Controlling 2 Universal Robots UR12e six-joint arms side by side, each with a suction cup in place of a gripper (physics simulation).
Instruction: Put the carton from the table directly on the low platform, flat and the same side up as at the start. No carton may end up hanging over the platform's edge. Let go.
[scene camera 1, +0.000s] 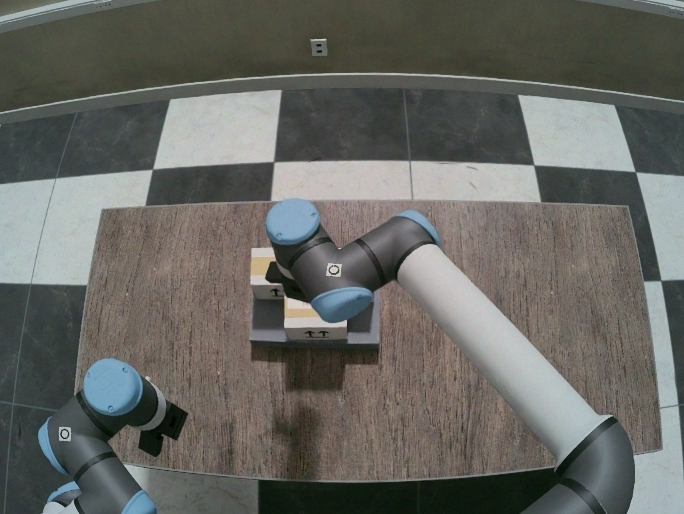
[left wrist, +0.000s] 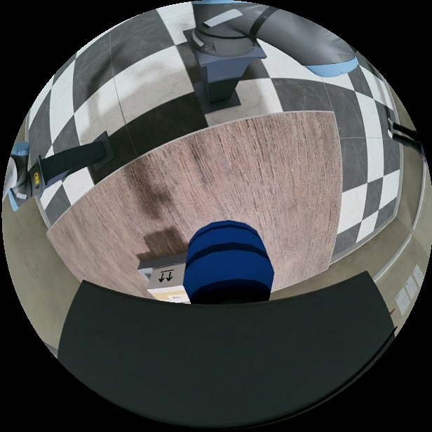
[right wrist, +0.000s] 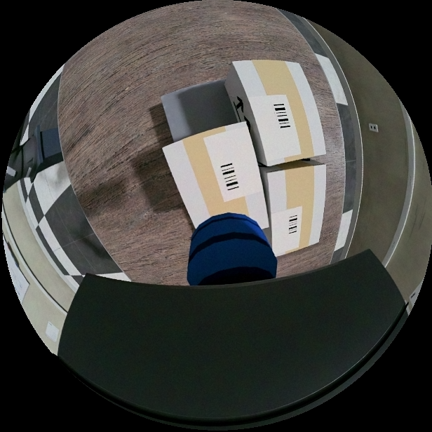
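A white carton with a tan stripe (scene camera 1: 315, 329) (right wrist: 220, 170) (left wrist: 166, 276) lies flat on the low grey platform (scene camera 1: 266, 326) (right wrist: 197, 107), near its front edge, with its label up. In scene camera 1 its front face stands just inside that edge; its back part is hidden by the right arm. My right gripper, a blue suction cup (right wrist: 231, 250), is open and empty, above the cartons and apart from them; it is hidden under its wrist in scene camera 1. My left gripper (left wrist: 228, 262) is open and empty, at the lower left in scene camera 1.
A taller carton (scene camera 1: 261, 271) (right wrist: 280, 112) stands at the platform's back left. Another carton (right wrist: 295, 210) lies beside it at the back, hidden by the right arm in scene camera 1. The wooden table (scene camera 1: 470, 403) carries the platform.
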